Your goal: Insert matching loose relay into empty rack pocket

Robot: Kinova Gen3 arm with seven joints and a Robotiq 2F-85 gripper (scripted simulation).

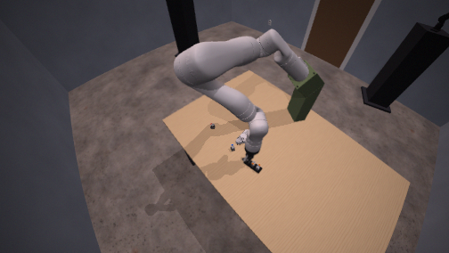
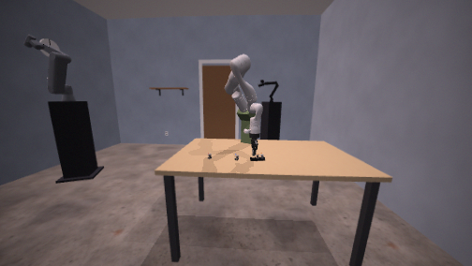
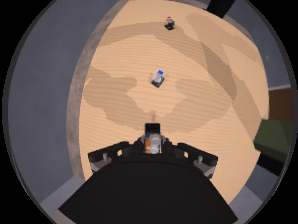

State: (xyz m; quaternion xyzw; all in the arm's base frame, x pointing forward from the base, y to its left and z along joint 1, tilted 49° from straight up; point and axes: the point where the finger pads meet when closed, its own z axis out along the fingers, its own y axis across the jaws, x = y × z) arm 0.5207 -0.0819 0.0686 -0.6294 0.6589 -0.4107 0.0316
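The rack lies 1 cm ahead of my hand, 3 cm to the left of it and 6 cm below it.
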